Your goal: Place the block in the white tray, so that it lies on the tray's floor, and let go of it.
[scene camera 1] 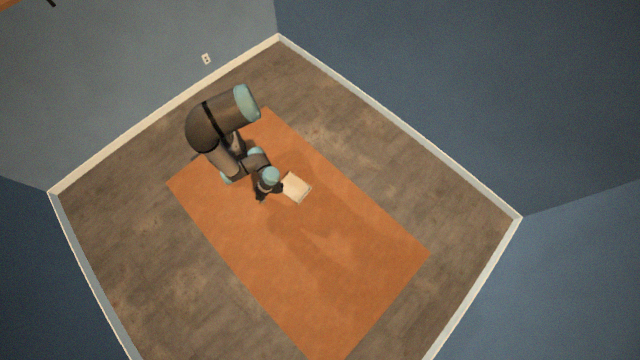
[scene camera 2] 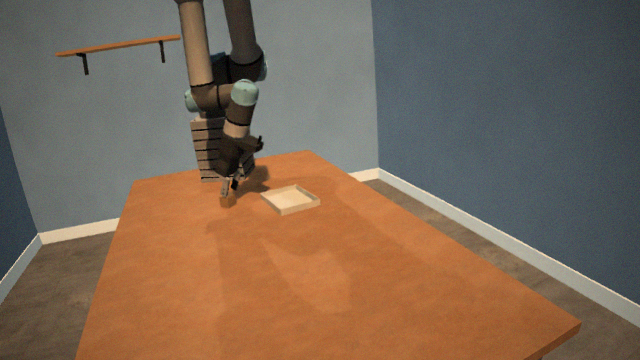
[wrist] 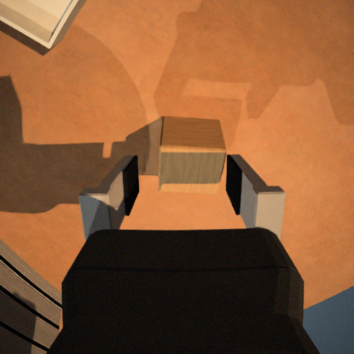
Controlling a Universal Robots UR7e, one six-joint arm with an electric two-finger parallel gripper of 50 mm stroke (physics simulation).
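Frame: origin at the arm's base, x ahead, y left, z up, level; metres.
Seen in the pictures: gripper, fingertip midpoint: (scene camera 1: 262, 197) (scene camera 2: 228, 192); arm's base, link origin: (scene camera 2: 218, 113).
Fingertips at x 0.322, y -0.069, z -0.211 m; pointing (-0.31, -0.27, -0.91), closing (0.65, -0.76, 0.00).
Offsets run from my fingertips to a thing's top centre. Level surfaces: height alone.
The wooden block @[dz -0.009, dx -0.001, dy -0.008 m] (scene camera 2: 227, 201) (wrist: 191, 157) stands on the orange table, left of the tray in scene view 2; the arm mostly hides it in scene view 1. My gripper (scene camera 2: 230, 189) (wrist: 182, 173) is open, pointing down at the block. In the wrist view the block shows between and partly beyond the fingertips, closer to the right finger, with a wider gap to the left finger. Nothing is held. The white tray @[dz -0.025, dx +0.089, dy +0.169 m] (scene camera 1: 296, 188) (scene camera 2: 290, 198) (wrist: 25, 11) lies flat on the table beside the gripper, and its visible floor is bare. A corner of it shows at the wrist view's upper left.
The orange table @[dz -0.045 m] (scene camera 1: 325, 280) (scene camera 2: 165, 275) stretches away from the arm's base. A slatted pedestal (scene camera 2: 206, 150) (wrist: 25, 300) stands at the table's far end under the arm. A wall shelf (scene camera 2: 117, 46) hangs behind at the left. Arm shadows fall around the block and tray.
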